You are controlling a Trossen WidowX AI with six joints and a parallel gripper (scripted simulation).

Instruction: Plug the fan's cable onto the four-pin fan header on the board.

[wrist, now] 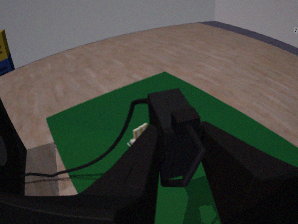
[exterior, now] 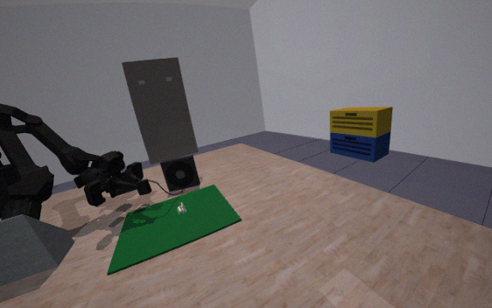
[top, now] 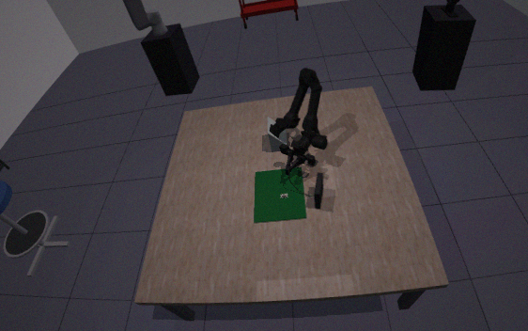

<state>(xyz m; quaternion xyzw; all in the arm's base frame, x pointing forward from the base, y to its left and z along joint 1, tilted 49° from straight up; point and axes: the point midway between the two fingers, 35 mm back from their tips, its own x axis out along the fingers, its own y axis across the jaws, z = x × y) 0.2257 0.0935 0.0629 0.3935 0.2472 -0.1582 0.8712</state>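
The green board is 80 mm ahead of my gripper tip, 50 mm to the right of it and 120 mm below it. The rest, counted from my gripper tip: black fan (100 mm ahead, 130 mm to the left, 40 mm below); then black plug (10 mm ahead, 10 mm below).
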